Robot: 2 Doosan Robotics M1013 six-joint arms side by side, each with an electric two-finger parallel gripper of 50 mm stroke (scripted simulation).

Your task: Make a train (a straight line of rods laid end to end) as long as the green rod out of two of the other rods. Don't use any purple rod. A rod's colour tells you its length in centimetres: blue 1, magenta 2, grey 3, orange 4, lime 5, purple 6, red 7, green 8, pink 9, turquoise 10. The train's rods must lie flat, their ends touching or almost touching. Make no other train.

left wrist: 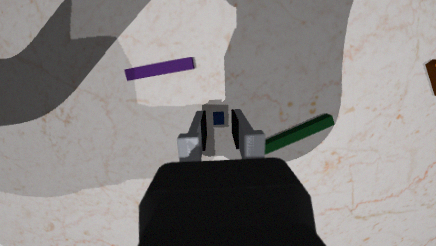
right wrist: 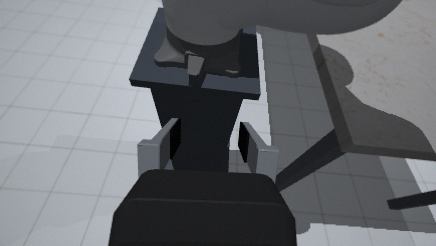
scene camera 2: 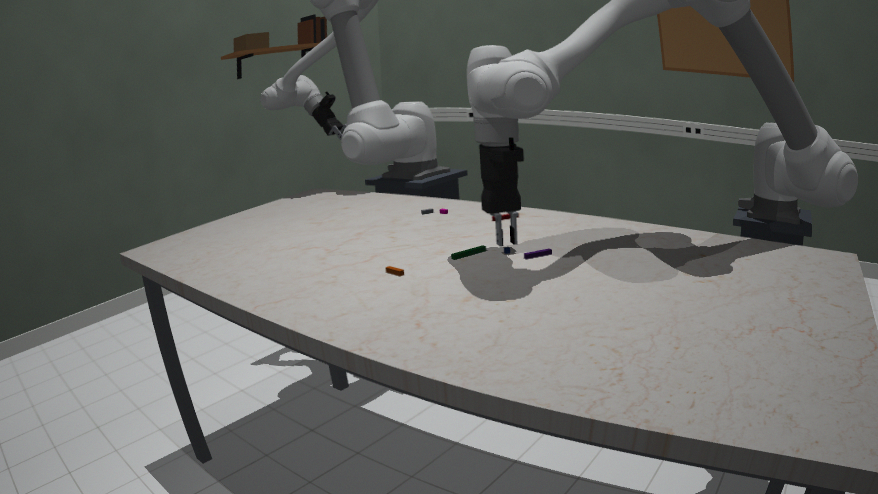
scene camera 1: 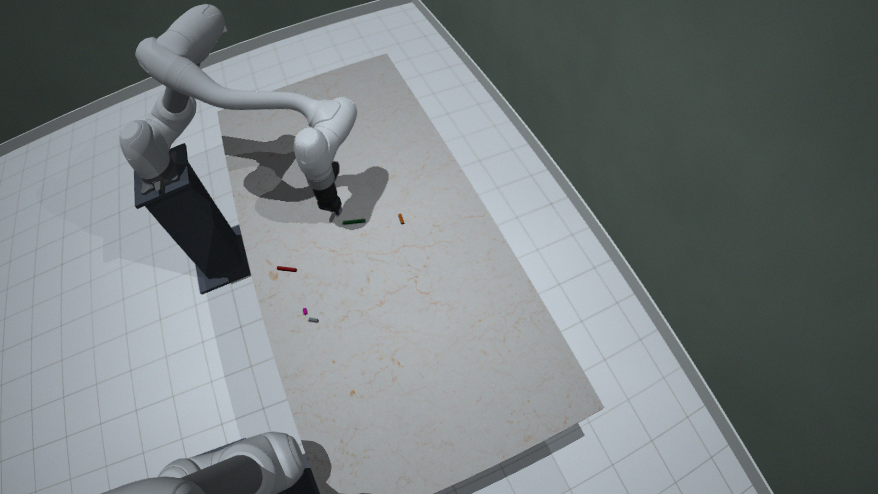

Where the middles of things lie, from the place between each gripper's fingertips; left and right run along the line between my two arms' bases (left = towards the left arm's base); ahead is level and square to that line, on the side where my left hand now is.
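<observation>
The purple rod (left wrist: pixel 183 64) is 116 cm to the left of my right hand, 15 cm below it and 63 cm ahead of it. From that same right hand, the green rod (left wrist: pixel 322 122) is 68 cm ahead, 103 cm to the left and 15 cm below.
The green rod is 40 mm ahead of my left hand, 60 mm to the right of it and 30 mm below it. My left gripper (scene camera 2: pixel 506 244) is 10 mm past the purple rod, 30 mm above it and 70 mm to the right of it.
</observation>
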